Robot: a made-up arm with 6 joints. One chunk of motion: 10 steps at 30 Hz.
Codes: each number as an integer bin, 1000 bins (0 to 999) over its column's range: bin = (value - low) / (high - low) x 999, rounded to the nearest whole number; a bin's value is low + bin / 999 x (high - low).
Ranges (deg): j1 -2..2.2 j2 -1..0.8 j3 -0.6..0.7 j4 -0.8..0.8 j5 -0.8..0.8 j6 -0.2..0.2
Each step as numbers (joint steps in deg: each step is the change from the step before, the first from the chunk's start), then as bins.
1 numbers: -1.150 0.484 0.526 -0.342 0.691 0.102
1 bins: 202 824 865 286 931 754
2 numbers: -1.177 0.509 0.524 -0.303 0.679 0.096
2 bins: 196 837 864 310 923 739
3 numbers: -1.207 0.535 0.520 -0.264 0.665 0.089
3 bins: 189 852 861 335 915 722
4 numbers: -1.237 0.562 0.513 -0.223 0.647 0.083
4 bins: 181 867 855 360 903 707
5 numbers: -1.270 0.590 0.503 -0.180 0.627 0.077
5 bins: 174 882 848 387 891 692
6 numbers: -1.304 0.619 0.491 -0.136 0.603 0.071
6 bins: 166 899 838 415 876 677
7 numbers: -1.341 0.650 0.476 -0.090 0.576 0.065
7 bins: 157 916 827 443 859 662
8 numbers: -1.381 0.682 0.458 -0.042 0.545 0.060
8 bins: 147 934 813 473 840 649
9 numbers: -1.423 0.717 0.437 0.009 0.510 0.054
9 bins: 137 953 797 505 818 634
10 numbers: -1.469 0.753 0.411 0.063 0.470 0.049
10 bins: 126 973 777 539 793 622
